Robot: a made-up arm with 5 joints. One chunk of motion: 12 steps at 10 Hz.
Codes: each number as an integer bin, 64 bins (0 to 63) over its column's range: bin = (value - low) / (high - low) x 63, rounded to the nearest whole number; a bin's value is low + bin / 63 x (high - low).
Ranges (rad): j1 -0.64..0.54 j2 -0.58..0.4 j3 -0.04..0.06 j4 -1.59..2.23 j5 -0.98..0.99
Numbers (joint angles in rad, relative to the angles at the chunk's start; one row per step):
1: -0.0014 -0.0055 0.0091 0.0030 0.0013
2: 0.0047 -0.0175 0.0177 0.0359 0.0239
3: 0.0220 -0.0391 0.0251 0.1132 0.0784
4: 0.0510 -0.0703 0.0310 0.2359 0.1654
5: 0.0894 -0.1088 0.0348 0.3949 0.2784
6: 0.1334 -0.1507 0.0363 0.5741 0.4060
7: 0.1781 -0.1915 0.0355 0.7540 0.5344
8: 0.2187 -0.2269 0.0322 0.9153 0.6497
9: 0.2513 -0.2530 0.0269 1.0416 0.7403
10: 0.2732 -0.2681 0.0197 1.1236 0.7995
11: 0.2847 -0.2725 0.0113 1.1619 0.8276
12: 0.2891 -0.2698 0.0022 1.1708 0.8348
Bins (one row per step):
1: 34 37 31 26 31
2: 34 36 36 27 32
3: 35 35 41 28 34
4: 37 33 45 30 37
5: 39 30 47 33 40
6: 41 28 48 36 44
7: 44 25 48 39 48
8: 46 23 45 41 52
9: 48 21 42 43 55
10: 49 20 38 45 57
11: 49 20 32 45 58
12: 50 20 27 46 58

